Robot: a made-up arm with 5 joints.
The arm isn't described. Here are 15 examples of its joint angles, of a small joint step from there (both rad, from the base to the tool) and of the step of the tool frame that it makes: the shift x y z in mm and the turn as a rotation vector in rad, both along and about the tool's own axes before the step.
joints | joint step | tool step
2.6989 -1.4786 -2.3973 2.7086 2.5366 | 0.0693 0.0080 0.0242 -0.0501 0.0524 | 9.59 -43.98 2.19 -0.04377 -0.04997 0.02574
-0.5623 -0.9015 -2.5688 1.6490 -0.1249 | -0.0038 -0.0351 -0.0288 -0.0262 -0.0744 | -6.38 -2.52 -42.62 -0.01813 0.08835 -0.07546
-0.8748 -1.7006 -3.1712 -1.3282 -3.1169 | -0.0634 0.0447 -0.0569 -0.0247 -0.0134 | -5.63 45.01 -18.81 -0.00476 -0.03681 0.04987
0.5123 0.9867 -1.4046 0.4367 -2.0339 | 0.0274 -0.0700 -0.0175 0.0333 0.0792 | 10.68 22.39 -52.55 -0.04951 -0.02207 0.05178
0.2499 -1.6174 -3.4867 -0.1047 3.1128 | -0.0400 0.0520 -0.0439 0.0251 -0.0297 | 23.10 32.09 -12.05 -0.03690 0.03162 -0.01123
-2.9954 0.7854 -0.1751 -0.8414 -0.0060 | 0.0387 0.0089 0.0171 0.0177 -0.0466 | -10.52 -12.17 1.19 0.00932 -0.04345 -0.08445
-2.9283 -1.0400 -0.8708 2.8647 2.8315 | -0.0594 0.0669 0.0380 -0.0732 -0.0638 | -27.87 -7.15 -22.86 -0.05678 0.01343 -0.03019
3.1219 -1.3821 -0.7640 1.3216 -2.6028 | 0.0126 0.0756 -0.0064 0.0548 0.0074 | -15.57 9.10 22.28 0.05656 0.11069 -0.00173
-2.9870 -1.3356 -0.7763 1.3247 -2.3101 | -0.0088 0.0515 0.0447 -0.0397 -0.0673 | -9.27 10.09 31.12 0.04468 0.03512 -0.06090
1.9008 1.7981 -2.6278 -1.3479 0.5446 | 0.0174 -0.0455 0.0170 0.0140 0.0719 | 7.60 -20.23 25.07 0.01985 0.00432 0.08192
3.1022 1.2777 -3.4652 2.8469 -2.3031 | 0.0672 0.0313 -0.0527 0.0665 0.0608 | 36.16 27.47 13.82 0.06177 -0.00324 0.00861
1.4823 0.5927 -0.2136 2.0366 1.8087 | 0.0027 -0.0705 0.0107 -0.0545 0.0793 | -0.16 0.88 5.95 0.11048 -0.02949 0.08113
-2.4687 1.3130 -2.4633 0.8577 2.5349 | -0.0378 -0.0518 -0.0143 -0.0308 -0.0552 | 0.45 -41.24 -51.75 0.06760 -0.07054 -0.01952
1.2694 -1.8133 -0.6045 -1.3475 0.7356 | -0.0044 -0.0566 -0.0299 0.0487 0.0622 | 21.85 -22.22 3.19 0.02813 0.02540 0.05867
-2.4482 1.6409 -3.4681 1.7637 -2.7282 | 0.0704 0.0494 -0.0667 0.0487 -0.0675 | 36.85 46.69 17.09 0.00851 0.03042 -0.13782
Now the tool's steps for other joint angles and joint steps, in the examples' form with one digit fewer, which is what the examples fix.
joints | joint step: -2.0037 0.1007 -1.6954 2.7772 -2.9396 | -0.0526 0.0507 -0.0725 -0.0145 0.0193
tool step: -14.3 -20.7 -20.4 -0.0549 -0.0253 0.0401
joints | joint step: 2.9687 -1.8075 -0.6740 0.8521 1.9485 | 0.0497 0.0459 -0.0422 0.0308 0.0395
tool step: 3.1 -18.9 4.5 -0.0510 -0.0324 0.0415
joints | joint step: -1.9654 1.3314 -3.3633 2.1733 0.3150 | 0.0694 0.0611 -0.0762 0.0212 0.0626
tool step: -18.7 -50.8 23.8 -0.0115 -0.0023 -0.0061
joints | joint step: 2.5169 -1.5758 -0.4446 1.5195 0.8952 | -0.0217 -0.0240 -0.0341 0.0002 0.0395
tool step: -4.4 3.5 -16.6 0.0392 0.0440 0.0582
